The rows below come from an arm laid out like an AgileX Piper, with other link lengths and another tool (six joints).
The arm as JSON. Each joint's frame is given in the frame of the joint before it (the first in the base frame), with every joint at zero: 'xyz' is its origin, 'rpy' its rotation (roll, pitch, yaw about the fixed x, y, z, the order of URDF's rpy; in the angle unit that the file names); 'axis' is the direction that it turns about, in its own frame. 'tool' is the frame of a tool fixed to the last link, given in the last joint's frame.
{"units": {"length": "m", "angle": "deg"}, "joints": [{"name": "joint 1", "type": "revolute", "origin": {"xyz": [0.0, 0.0, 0.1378], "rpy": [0.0, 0.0, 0.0]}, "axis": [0.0, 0.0, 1.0]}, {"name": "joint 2", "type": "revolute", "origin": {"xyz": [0.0, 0.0, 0.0], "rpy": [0.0, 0.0, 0.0]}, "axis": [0.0, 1.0, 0.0]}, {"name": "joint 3", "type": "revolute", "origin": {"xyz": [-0.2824, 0.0, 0.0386], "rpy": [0.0, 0.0, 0.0]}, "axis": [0.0, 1.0, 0.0]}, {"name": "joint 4", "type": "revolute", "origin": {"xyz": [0.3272, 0.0, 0.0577], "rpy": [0.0, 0.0, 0.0]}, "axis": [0.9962, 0.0, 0.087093]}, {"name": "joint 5", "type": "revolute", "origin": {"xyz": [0.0, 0.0, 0.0], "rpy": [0.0, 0.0, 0.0]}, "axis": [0.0, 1.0, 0.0]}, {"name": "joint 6", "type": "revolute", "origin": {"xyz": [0.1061, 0.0, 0.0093], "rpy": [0.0, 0.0, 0.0]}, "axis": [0.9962, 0.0, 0.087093]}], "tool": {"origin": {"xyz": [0.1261, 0.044, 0.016], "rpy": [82.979, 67.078, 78.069]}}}
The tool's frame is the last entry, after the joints.
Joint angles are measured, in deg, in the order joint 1, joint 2, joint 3, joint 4, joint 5, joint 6. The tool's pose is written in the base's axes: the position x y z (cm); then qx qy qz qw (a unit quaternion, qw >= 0). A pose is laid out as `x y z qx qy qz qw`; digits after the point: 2 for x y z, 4 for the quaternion.
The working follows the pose.
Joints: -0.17, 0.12, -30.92, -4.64, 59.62, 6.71
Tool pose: 18.86 2.65 30.67 0.2409 0.8134 0.0554 0.5266
Where each joint sits with the arm in this pose, in the base's axes (m; each line is computed from the numbers above, not from the rounded line before):
joint 1: 0.0000 0.0000 0.1378
joint 2: 0.0000 0.0000 0.1378
joint 3: -0.2823 0.0008 0.1770
joint 4: -0.0308 0.0001 0.3941
joint 5: -0.0308 0.0001 0.3941
joint 6: 0.0664 -0.0076 0.3513
the tool: 0.1886 0.0265 0.3067

